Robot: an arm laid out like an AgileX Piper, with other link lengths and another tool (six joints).
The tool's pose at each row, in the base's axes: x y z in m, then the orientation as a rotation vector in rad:
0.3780 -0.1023 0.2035 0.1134 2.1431 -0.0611
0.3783 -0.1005 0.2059 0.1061 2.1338 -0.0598
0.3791 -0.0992 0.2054 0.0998 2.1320 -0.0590
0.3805 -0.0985 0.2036 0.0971 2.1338 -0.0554
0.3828 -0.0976 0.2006 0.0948 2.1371 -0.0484
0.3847 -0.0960 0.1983 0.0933 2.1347 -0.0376
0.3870 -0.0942 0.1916 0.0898 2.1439 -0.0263
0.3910 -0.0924 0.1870 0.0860 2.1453 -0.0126
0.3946 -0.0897 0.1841 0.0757 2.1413 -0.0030
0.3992 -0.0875 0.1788 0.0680 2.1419 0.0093
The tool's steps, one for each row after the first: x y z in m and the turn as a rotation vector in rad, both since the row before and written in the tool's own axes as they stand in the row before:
-0.0021 0.0018 -0.0012 -0.0039 -0.0096 -0.0042
0.0001 0.0014 0.0008 -0.0031 -0.0021 -0.0041
0.0008 0.0008 0.0021 -0.0036 0.0017 -0.0006
0.0014 0.0011 0.0035 -0.0059 0.0033 0.0010
0.0010 0.0018 0.0027 -0.0084 -0.0022 0.0033
0.0045 0.0019 0.0054 -0.0094 0.0093 0.0016
0.0018 0.0020 0.0058 -0.0113 0.0016 0.0026
0.0006 0.0029 0.0045 -0.0110 -0.0040 -0.0035
0.0021 0.0023 0.0067 -0.0119 0.0008 -0.0007

